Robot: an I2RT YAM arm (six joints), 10 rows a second.
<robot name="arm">
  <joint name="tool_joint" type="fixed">
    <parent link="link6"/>
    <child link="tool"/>
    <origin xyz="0 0 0" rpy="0 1.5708 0"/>
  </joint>
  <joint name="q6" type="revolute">
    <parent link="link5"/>
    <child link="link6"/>
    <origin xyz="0.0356 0 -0.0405"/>
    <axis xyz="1 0 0"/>
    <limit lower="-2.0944" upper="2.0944"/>
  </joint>
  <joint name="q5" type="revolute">
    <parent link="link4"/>
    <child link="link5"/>
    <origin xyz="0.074 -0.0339 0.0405"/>
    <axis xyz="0 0 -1"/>
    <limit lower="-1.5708" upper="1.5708"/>
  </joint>
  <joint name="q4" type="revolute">
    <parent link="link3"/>
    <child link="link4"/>
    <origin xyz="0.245 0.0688 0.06"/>
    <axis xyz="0 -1 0"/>
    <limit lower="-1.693" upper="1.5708"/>
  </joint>
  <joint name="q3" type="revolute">
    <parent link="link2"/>
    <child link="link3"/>
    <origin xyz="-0.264 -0.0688 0"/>
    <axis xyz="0 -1 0"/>
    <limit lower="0" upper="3.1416"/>
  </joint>
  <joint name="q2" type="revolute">
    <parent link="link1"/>
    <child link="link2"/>
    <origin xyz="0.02 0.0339 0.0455"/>
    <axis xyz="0 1 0"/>
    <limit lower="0" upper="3.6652"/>
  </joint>
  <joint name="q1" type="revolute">
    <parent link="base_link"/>
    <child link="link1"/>
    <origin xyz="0 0 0.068"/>
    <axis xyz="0 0 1"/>
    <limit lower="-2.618" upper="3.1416"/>
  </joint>
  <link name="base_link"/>
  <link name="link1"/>
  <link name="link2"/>
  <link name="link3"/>
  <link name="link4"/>
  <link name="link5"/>
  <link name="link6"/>
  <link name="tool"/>
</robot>
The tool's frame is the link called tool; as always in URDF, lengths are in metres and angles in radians.
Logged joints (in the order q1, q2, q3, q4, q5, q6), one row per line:
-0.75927 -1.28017 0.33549 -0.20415 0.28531 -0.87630
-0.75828 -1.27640 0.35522 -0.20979 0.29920 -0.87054
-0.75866 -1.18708 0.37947 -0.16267 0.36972 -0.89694
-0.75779 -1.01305 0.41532 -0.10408 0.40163 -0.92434
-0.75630 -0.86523 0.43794 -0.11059 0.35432 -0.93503
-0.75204 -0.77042 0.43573 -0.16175 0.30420 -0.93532
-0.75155 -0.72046 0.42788 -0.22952 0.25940 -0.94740
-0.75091 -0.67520 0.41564 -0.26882 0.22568 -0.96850
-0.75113 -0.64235 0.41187 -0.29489 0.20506 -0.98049
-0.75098 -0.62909 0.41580 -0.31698 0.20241 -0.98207
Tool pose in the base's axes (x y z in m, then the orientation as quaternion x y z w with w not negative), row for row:
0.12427 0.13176 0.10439 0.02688 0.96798 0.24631 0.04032
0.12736 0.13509 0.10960 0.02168 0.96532 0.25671 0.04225
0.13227 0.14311 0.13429 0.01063 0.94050 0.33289 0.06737
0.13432 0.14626 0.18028 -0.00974 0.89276 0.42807 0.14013
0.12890 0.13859 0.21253 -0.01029 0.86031 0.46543 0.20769
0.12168 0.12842 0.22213 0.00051 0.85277 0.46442 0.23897
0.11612 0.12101 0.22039 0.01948 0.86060 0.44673 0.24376
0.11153 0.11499 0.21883 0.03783 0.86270 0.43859 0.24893
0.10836 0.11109 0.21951 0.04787 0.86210 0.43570 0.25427
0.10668 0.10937 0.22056 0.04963 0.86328 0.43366 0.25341
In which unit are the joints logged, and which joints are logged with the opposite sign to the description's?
The joints are logged in radians. Opposite sign: q1, q2, q5, q6.
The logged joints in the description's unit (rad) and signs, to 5 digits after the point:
0.75927 1.28017 0.33549 -0.20415 -0.28531 0.87630
0.75828 1.27640 0.35522 -0.20979 -0.29920 0.87054
0.75866 1.18708 0.37947 -0.16267 -0.36972 0.89694
0.75779 1.01305 0.41532 -0.10408 -0.40163 0.92434
0.75630 0.86523 0.43794 -0.11059 -0.35432 0.93503
0.75204 0.77042 0.43573 -0.16175 -0.30420 0.93532
0.75155 0.72046 0.42788 -0.22952 -0.25940 0.94740
0.75091 0.67520 0.41564 -0.26882 -0.22568 0.96850
0.75113 0.64235 0.41187 -0.29489 -0.20506 0.98049
0.75098 0.62909 0.41580 -0.31698 -0.20241 0.98207

